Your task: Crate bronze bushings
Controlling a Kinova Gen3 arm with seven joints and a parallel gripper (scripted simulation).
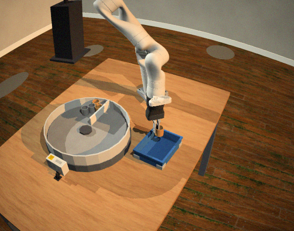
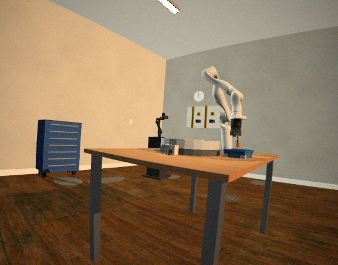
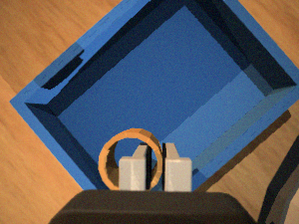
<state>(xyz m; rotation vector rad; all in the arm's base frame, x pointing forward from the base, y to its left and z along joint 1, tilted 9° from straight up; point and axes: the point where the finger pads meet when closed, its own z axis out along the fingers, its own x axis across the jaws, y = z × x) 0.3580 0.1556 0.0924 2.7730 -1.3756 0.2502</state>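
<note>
The blue crate is 7 cm below my hand, 4 cm ahead of it and 3 cm to the left of it. Also, from my hand: turning table 32 cm to the right, 9 cm ahead, 4 cm below.
</note>
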